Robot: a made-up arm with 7 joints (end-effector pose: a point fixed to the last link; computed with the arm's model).
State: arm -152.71 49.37 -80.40 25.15 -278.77 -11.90 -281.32
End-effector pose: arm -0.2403 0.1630 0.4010 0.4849 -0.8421 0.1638 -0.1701
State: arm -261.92 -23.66 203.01 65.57 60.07 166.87 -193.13
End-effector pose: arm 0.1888 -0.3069 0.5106 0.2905 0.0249 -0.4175 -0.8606
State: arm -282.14 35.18 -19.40 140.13 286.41 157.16 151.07
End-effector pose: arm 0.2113 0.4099 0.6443 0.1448 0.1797 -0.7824 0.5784
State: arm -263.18 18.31 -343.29 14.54 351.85 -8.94 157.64
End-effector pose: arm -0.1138 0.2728 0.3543 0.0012 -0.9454 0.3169 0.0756
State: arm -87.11 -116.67 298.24 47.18 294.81 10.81 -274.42
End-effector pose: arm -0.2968 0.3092 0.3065 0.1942 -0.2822 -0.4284 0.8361
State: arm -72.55 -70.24 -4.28 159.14 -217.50 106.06 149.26
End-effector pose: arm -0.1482 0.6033 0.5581 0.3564 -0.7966 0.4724 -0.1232
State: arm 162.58 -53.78 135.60 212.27 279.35 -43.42 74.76
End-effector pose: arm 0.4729 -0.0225 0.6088 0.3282 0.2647 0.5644 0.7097
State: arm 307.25 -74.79 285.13 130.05 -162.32 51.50 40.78
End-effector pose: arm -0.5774 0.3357 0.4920 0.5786 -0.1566 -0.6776 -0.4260
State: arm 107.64 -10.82 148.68 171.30 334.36 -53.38 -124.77
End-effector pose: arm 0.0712 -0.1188 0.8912 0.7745 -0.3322 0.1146 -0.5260
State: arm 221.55 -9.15 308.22 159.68 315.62 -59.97 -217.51
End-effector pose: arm 0.0141 0.0244 0.9082 0.6434 0.3694 -0.0893 0.6645
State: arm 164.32 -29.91 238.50 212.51 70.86 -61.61 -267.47
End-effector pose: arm 0.2446 -0.1891 0.7254 0.6895 0.7093 0.0445 0.1398
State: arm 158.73 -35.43 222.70 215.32 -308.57 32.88 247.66
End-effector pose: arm 0.2329 -0.1919 0.8235 0.3749 0.0745 0.0867 0.9200
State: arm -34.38 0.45 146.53 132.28 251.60 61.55 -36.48
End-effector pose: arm -0.0646 0.2459 0.9147 0.4263 0.2264 0.4326 0.7615
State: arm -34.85 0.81 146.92 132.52 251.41 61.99 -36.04
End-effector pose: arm -0.0599 0.2425 0.9167 0.4237 0.2356 0.4294 0.7620
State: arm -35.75 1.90 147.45 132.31 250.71 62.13 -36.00
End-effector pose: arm -0.0484 0.2360 0.9198 0.4268 0.2445 0.4247 0.7601
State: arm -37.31 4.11 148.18 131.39 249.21 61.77 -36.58
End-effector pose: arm -0.0268 0.2241 0.9243 0.4389 0.2524 0.4176 0.7545
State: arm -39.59 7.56 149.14 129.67 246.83 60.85 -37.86
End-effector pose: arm 0.0048 0.2046 0.9293 0.4609 0.2587 0.4076 0.7446
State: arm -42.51 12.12 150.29 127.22 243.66 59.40 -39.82
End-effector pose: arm 0.0434 0.1763 0.9331 0.4922 0.2626 0.3951 0.7299
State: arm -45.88 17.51 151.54 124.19 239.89 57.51 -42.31
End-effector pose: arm 0.0844 0.1391 0.9337 0.5304 0.2637 0.3803 0.7103
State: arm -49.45 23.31 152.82 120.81 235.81 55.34 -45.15
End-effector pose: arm 0.1224 0.0953 0.9300 0.5723 0.2616 0.3643 0.6865
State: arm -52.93 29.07 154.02 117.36 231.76 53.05 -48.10
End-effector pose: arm 0.1538 0.0489 0.9218 0.6143 0.2567 0.3482 0.6599
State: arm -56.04 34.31 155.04 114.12 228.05 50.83 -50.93
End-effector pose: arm 0.1765 0.0052 0.9106 0.6531 0.2495 0.3335 0.6325
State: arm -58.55 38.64 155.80 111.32 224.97 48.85 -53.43
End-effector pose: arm 0.1911 -0.0310 0.8986 0.6856 0.2407 0.3217 0.6071
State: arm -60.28 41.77 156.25 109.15 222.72 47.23 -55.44
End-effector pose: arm 0.1996 -0.0562 0.8882 0.7098 0.2310 0.3142 0.5865
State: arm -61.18 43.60 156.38 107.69 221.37 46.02 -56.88
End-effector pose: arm 0.2040 -0.0693 0.8810 0.7253 0.2210 0.3114 0.5727
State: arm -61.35 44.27 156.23 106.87 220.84 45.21 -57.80
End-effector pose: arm 0.2059 -0.0717 0.8774 0.7331 0.2112 0.3130 0.5657
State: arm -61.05 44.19 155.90 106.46 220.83 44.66 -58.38
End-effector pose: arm 0.2065 -0.0672 0.8762 0.7359 0.2015 0.3172 0.5632
